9 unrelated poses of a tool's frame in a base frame.
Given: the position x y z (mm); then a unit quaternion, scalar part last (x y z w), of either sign.
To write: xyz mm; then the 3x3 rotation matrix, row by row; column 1 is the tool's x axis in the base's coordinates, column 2 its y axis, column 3 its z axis. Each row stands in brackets. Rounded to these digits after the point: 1 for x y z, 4 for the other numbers.
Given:
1: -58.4 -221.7 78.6 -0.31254 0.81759 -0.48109 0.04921
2: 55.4 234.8 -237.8 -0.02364 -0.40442 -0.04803 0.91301
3: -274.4 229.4 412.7 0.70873 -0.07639 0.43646 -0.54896
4: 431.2 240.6 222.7 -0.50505 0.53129 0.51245 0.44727
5: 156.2 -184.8 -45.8 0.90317 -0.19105 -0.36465 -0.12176
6: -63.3 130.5 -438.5 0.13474 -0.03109 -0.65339 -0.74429
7: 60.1 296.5 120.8 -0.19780 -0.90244 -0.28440 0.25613
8: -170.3 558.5 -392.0 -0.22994 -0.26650 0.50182 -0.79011
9: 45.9 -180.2 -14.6 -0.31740 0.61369 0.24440 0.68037
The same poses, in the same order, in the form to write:
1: [-58.4 -221.7 78.6], [[-0.7998 -0.4637 0.3812], [-0.5584 0.3417 -0.7559], [0.2203 -0.8174 -0.5323]]
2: [55.4 234.8 -237.8], [[0.6683 0.1068 -0.7362], [-0.0686 0.9943 0.0820], [0.7407 -0.0043 0.6718]]
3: [-274.4 229.4 412.7], [[0.6073 0.3709 0.7025], [-0.5875 -0.3856 0.7115], [0.5348 -0.8448 -0.0163]]
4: [431.2 240.6 222.7], [[-0.0897 -0.9951 -0.0424], [-0.0782 -0.0354 0.9963], [-0.9929 0.0927 -0.0747]]
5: [156.2 -184.8 -45.8], [[0.6611 -0.4339 -0.6122], [-0.2563 -0.8973 0.3593], [-0.7052 -0.0806 -0.7044]]
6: [-63.3 130.5 -438.5], [[0.1442 -0.9810 -0.1298], [0.9642 0.1099 0.2412], [-0.2224 -0.1599 0.9618]]
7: [60.1 296.5 120.8], [[-0.7905 0.5027 -0.3498], [0.2113 0.7600 0.6146], [0.5748 0.4120 -0.7070]]
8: [-170.3 558.5 -392.0], [[0.3543 0.9156 0.1904], [-0.6704 0.3906 -0.6308], [-0.6519 0.0959 0.7522]]
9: [45.9 -180.2 -14.6], [[0.1273 -0.7221 0.6799], [-0.0570 0.6790 0.7319], [-0.9902 -0.1319 0.0453]]
